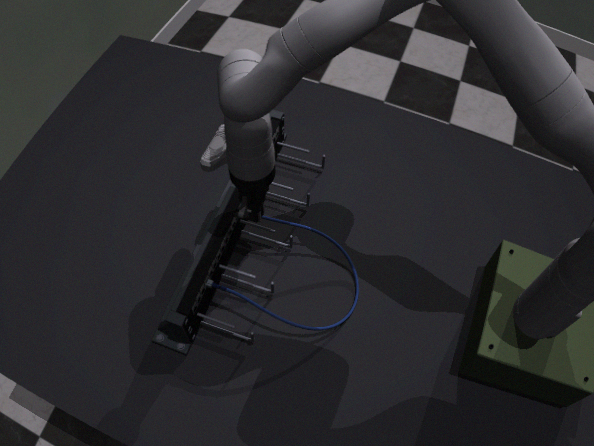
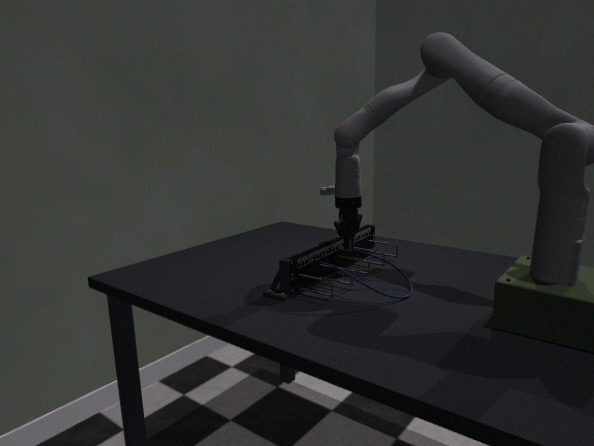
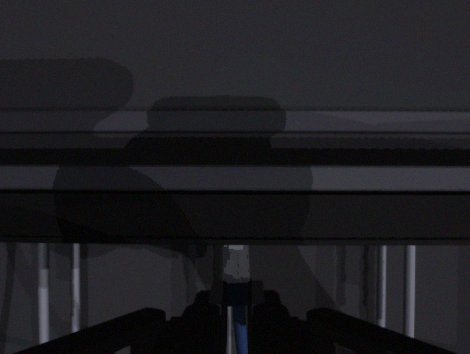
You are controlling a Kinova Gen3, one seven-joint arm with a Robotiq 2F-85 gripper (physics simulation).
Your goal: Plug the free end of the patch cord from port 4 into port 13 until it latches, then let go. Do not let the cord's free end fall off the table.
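Frame: origin at the arm's base, x ahead, y left, z up, level; centimetres.
Seen in the pictures: gripper, fingertip midpoint: [image 1: 257, 216] [image 2: 349, 250] [image 3: 238, 300]; arm's base, link origin: [image 1: 535, 314] [image 2: 552, 276].
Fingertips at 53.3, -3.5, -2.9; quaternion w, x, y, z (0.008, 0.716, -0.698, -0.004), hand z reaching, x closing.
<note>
Offsets run from my fingertips to a thing's top centre, as dx, dy, dz. "spot": to the spot under its first point. Level surfaces: height alone.
The blue patch cord [image 1: 357, 280] [image 2: 411, 287] [image 3: 241, 330] loops out in front of the black patch panel [image 1: 174, 320] [image 2: 286, 275] [image 3: 375, 215]. Its fixed end {spot: +2.2, +15.8, +0.9} [image 1: 210, 283] sits in a port toward the panel's near end. My gripper [image 1: 254, 214] [image 2: 349, 243] [image 3: 238, 300] points down at the panel's front face, shut on the cord's free-end plug. The pale clear plug {+2.2, +0.1, +1.1} [image 3: 236, 262] sticks out ahead of the fingertips, in line with the cord, and reaches the panel's front edge. The panel's edge hides its tip and the port; how deep it sits and whether it is latched cannot be told.
Metal cable-holder rods with upturned ends [image 1: 291, 242] [image 2: 397, 250] project from the panel's front on both sides of the gripper. The green base block [image 1: 520, 260] [image 2: 540, 310] carries the arm at the right. The table {dz -7.4} [image 1: 75, 200] [image 2: 200, 280] is dark, with arm shadows across it.
</note>
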